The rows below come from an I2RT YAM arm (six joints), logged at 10 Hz.
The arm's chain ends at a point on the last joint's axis. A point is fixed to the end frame.
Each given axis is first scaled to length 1.
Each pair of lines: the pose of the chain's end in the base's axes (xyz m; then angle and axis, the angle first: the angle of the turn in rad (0 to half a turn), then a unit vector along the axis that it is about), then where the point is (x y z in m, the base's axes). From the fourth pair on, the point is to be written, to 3 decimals.
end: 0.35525 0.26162 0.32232 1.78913 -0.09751 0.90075 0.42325
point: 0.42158 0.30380 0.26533
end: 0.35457 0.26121 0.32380 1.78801 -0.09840 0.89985 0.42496
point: 0.42092 0.30363 0.26702
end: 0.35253 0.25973 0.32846 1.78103 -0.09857 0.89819 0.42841
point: 0.41928 0.30250 0.27240
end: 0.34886 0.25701 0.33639 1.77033 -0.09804 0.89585 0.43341
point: 0.416 0.300 0.281
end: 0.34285 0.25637 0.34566 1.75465 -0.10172 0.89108 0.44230
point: 0.411 0.301 0.292
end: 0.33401 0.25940 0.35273 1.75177 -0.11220 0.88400 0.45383
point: 0.402 0.305 0.301
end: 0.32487 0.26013 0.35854 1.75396 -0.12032 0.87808 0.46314
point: 0.392 0.308 0.307
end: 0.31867 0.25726 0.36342 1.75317 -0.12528 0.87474 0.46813
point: 0.386 0.306 0.313
